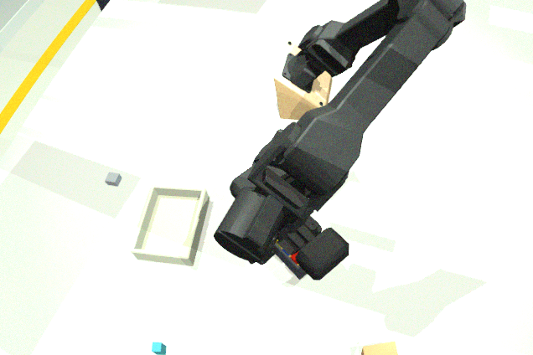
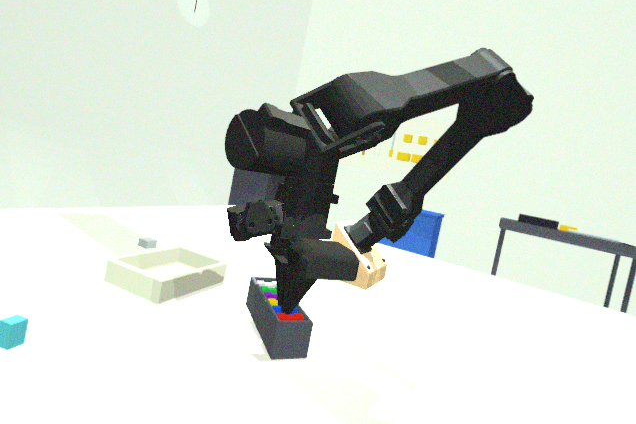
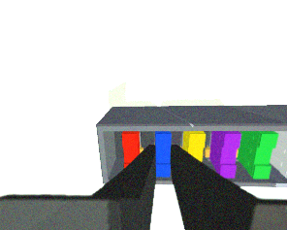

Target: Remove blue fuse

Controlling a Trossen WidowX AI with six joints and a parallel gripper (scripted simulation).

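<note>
My gripper tip is now 10 mm above the blue fuse. Also, from my gripper tip: red fuse: 10 mm ahead, 20 mm to the left, 10 mm below; then purple fuse: 20 mm behind, 30 mm to the right, 10 mm below; then yellow fuse: 10 mm behind, 10 mm to the right, 10 mm below.
</note>
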